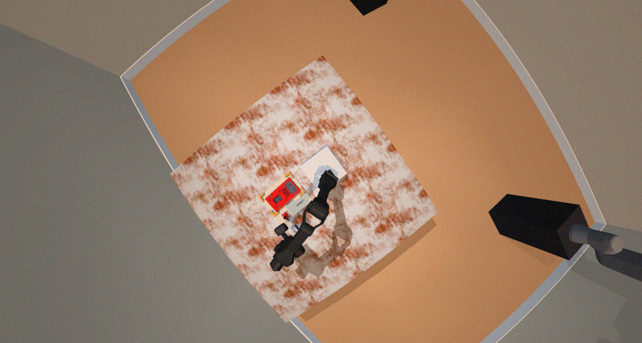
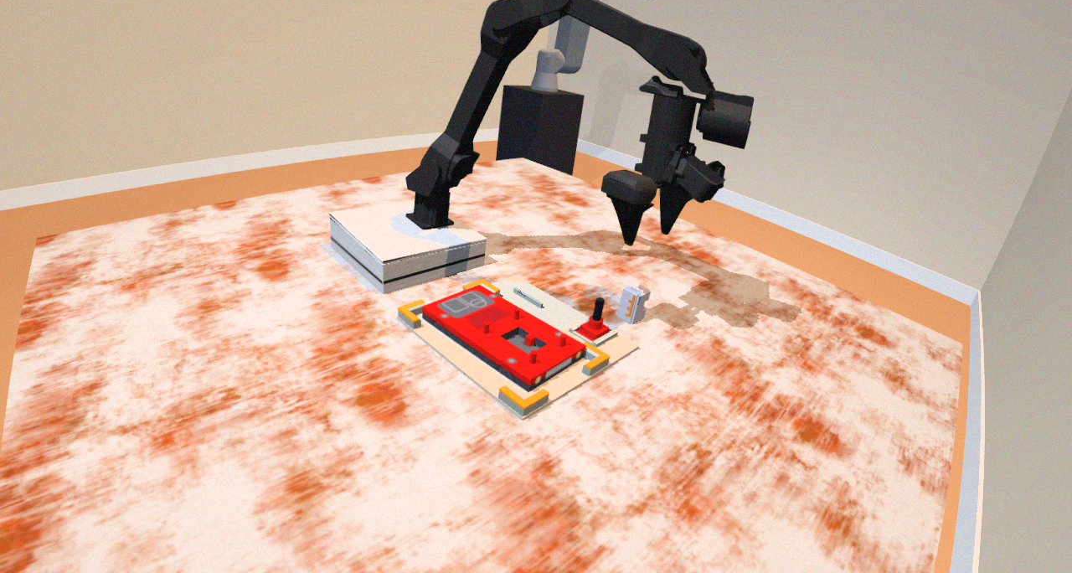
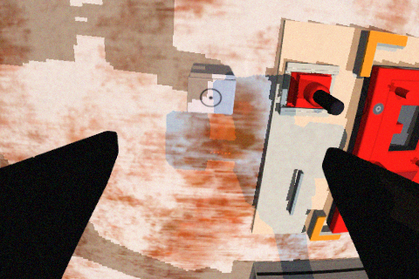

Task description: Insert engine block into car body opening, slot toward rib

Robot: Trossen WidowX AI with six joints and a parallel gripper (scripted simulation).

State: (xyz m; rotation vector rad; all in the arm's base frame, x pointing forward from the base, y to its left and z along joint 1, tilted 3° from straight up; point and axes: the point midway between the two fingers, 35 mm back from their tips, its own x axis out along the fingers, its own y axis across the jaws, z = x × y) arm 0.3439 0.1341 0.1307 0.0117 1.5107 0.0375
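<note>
Right now the engine block is 11 cm below my gripper tip and 1 cm to the left of it.
</note>
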